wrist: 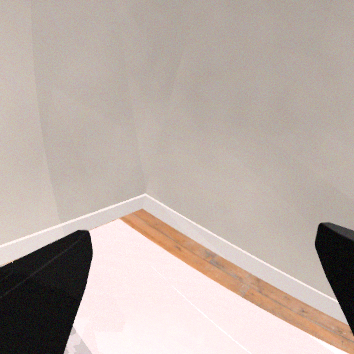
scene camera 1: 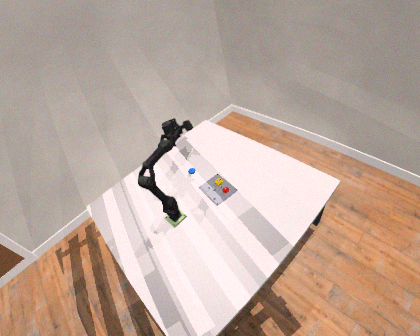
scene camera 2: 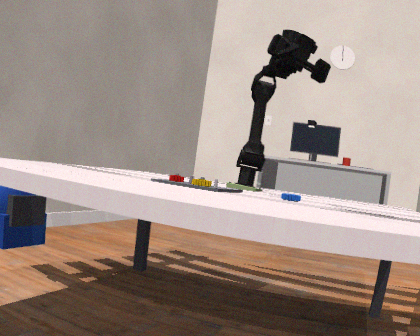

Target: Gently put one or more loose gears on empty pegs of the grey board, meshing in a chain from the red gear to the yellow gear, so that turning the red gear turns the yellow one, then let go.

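Pixels of known places: gripper, fingertip midpoint: (wrist: 207, 240) (scene camera 1: 183, 122) (scene camera 2: 312, 55); arm's base at its link origin: (scene camera 1: 175, 216) (scene camera 2: 244, 185).
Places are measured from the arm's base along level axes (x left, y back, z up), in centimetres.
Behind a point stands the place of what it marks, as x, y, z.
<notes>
The grey board (scene camera 1: 220, 199) {-14.8, -26.1, -0.5} (scene camera 2: 227, 190) {2.7, -36.4, -0.8} lies flat on the table, with small upright pegs. A red gear (scene camera 1: 226, 190) {-14.3, -33.1, 1.0} (scene camera 2: 176, 178) {-12.5, -35.4, 0.3} and a yellow gear (scene camera 1: 219, 181) {-5.6, -36.3, 1.2} (scene camera 2: 201, 183) {-4.0, -38.9, 0.1} sit on it, a small gap between them. A bare peg (scene camera 2: 216, 183) {-2.5, -29.4, 0.4} stands beside the yellow gear; the other pegs are too small to tell apart clearly. A loose blue gear (scene camera 1: 192, 171) {18.3, -33.3, 0.4} (scene camera 2: 291, 197) {20.1, -36.4, -0.3} lies flat on the table, off the board. My gripper (wrist: 207, 240) {22.1, -41.6, 37.2} (scene camera 2: 298, 57) is open and empty, high above the table and away from the gears. No gear shows in the wrist view.
The arm's green base plate (scene camera 1: 177, 220) {-3.6, 1.4, 0.3} (scene camera 2: 243, 186) {0.6, -5.2, -0.1} is fixed on the white table (scene camera 1: 280, 185) {-40.0, -56.3, -1.3} (scene camera 2: 100, 190) {-7.7, -84.7, -1.9}. The table's edge and the room's corner show in the wrist view. A cabinet (scene camera 2: 330, 181) with a monitor (scene camera 2: 315, 139) and a red cup (scene camera 2: 346, 161) stands behind the arm.
</notes>
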